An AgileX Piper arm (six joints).
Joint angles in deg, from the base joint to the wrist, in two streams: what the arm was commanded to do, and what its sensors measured. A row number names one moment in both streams.
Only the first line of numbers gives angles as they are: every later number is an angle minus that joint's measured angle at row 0.
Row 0, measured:
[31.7, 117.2, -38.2, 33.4, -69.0, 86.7]
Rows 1 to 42, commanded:
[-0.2, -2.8, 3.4, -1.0, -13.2, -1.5]
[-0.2, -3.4, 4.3, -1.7, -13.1, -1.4]
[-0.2, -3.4, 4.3, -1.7, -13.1, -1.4]
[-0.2, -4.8, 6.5, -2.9, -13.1, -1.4]
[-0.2, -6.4, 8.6, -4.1, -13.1, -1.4]
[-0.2, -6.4, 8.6, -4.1, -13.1, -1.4]
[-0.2, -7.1, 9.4, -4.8, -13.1, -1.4]
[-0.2, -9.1, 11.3, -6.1, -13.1, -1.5]
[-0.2, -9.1, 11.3, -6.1, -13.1, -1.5]
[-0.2, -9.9, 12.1, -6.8, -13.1, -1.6]
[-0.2, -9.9, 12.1, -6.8, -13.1, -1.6]
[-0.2, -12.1, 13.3, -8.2, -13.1, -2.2]
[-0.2, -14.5, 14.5, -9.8, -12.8, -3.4]
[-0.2, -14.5, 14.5, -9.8, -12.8, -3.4]
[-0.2, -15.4, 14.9, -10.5, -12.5, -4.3]
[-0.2, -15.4, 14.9, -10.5, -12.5, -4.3]
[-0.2, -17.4, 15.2, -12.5, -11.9, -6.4]
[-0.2, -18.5, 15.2, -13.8, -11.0, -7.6]
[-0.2, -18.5, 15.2, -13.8, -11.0, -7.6]
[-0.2, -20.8, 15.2, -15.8, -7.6, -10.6]
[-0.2, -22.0, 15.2, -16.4, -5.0, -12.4]
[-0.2, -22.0, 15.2, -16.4, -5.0, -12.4]
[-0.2, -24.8, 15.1, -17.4, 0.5, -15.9]
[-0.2, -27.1, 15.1, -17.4, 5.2, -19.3]
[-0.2, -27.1, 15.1, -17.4, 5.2, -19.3]
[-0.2, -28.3, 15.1, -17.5, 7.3, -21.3]
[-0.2, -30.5, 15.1, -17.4, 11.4, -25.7]
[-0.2, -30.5, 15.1, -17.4, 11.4, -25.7]
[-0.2, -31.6, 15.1, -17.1, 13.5, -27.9]
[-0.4, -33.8, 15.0, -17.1, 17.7, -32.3]
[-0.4, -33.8, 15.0, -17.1, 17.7, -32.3]
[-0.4, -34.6, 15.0, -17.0, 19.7, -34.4]
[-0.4, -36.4, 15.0, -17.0, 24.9, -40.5]
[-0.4, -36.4, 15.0, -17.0, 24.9, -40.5]
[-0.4, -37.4, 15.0, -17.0, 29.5, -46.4]
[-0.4, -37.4, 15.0, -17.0, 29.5, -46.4]
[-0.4, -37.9, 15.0, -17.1, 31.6, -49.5]
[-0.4, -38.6, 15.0, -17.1, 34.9, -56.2]
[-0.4, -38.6, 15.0, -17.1, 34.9, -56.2]
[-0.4, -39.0, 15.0, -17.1, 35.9, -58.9]
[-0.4, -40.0, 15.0, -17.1, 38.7, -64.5]
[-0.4, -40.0, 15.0, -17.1, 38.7, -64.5]
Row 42, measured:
[-0.1, -38.2, 15.5, -16.4, 34.7, -55.7]
